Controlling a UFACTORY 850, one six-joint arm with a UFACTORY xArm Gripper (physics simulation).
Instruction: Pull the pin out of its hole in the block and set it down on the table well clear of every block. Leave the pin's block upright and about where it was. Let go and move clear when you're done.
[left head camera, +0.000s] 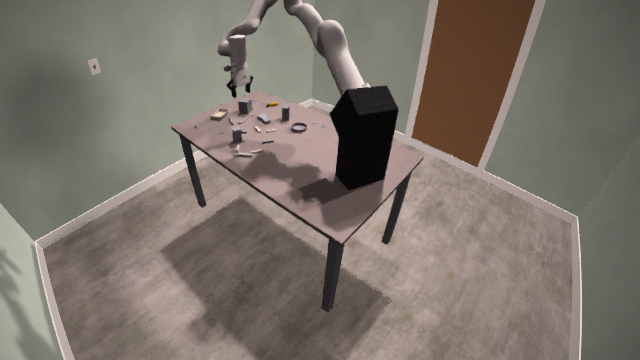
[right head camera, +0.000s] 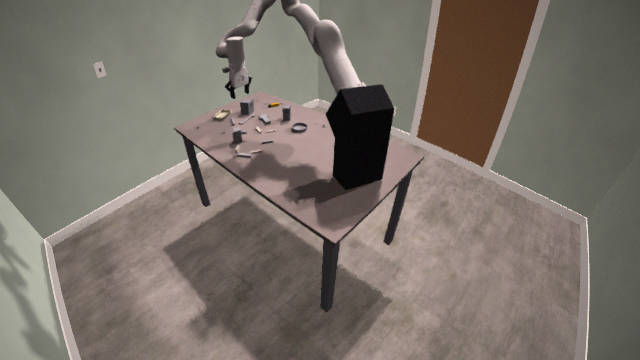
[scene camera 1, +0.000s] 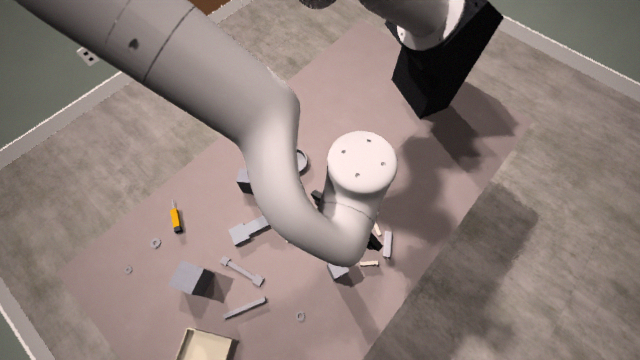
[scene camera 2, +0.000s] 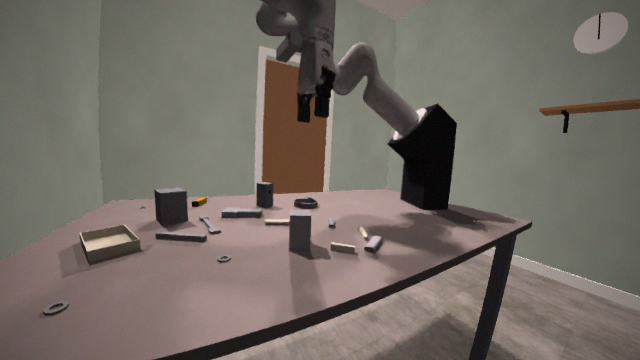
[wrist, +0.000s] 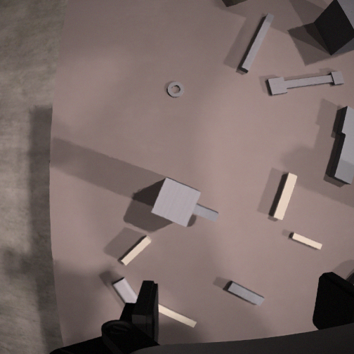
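The pin's block (left head camera: 237, 135) (right head camera: 237, 135) (scene camera 1: 338, 271) (scene camera 2: 300, 231) (wrist: 176, 202) is a small grey block standing upright near the table's long edge. The grey pin (left head camera: 243, 132) (right head camera: 243, 132) (wrist: 206, 212) sticks out sideways from it; its inner part is hidden in the block. My gripper (left head camera: 241, 92) (right head camera: 240, 93) (scene camera 2: 312, 118) (wrist: 241, 305) is open and empty, high above the table, fingers pointing down. In the wrist view the block and pin lie ahead of the fingers. In scene camera 1 the arm hides most of the gripper.
A large grey block (scene camera 1: 187, 277) (scene camera 2: 171, 206), a dark block with a hole (scene camera 2: 265, 195) and a cream tray (scene camera 2: 109, 242) stand on the table. Cream sticks (wrist: 135, 250) (wrist: 285, 196) and a grey bar (wrist: 245, 293) lie near the pin's block. A washer (wrist: 175, 89) lies farther off.
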